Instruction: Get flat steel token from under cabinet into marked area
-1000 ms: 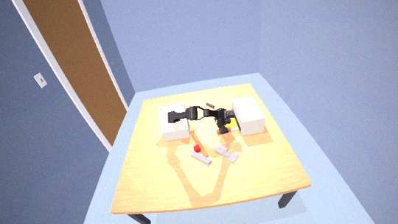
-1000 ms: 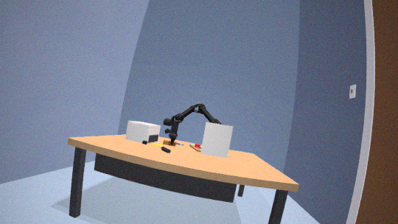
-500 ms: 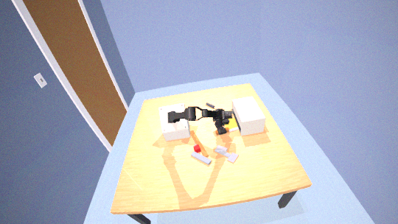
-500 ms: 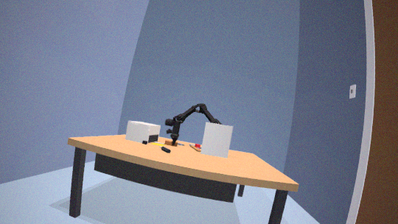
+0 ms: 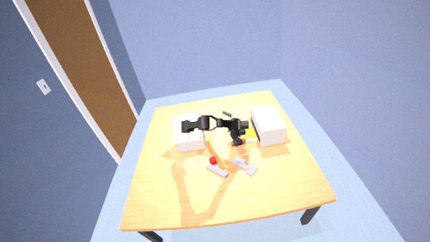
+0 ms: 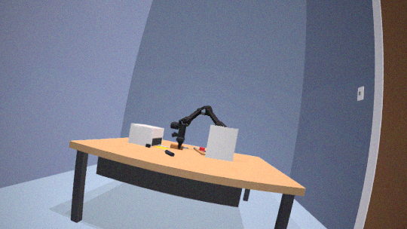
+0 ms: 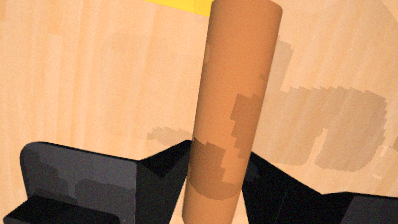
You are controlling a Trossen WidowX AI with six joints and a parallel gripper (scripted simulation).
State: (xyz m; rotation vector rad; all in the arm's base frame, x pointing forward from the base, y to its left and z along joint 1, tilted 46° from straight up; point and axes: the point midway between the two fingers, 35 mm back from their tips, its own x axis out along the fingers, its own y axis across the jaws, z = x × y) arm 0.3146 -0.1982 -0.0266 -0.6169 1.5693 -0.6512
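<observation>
My gripper tip is 180 mm past the wooden stick and 50 mm to the left of it. The rest, counted from my gripper tip: grey bar: 190 mm behind, 200 mm to the right; then red cube: 200 mm behind, 120 mm to the right, 10 mm above; then t-shaped tool: 230 mm to the right.
</observation>
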